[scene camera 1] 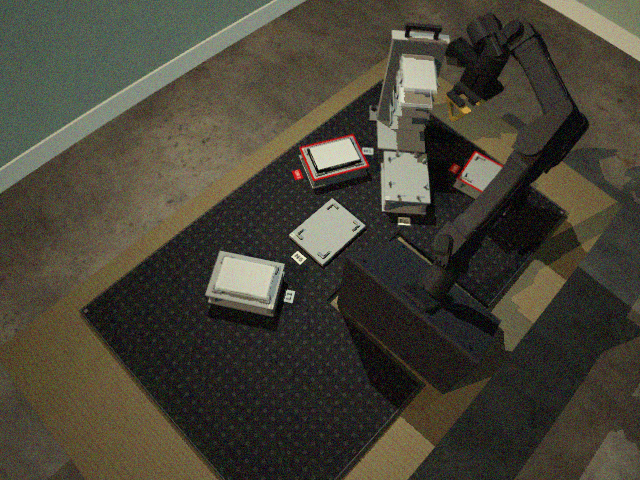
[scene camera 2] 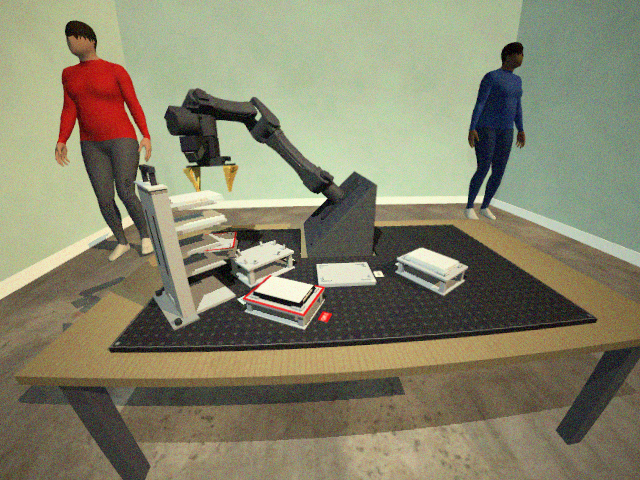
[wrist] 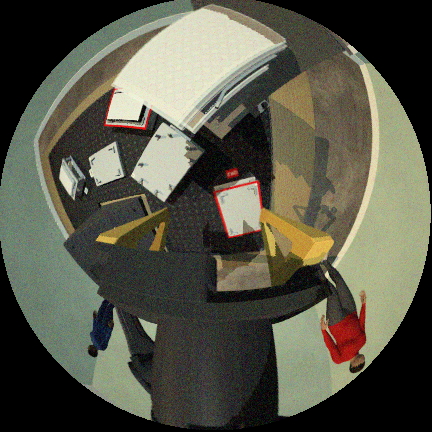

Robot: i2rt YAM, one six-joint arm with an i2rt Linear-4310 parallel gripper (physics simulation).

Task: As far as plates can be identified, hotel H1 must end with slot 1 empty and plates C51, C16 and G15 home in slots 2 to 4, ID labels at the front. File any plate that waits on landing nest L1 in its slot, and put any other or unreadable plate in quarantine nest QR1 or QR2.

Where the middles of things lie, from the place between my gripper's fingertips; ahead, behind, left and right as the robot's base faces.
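Flat grey nest (scene camera 1: 325,233): far to the left of my hand, a bit ahead of it, some way below it.
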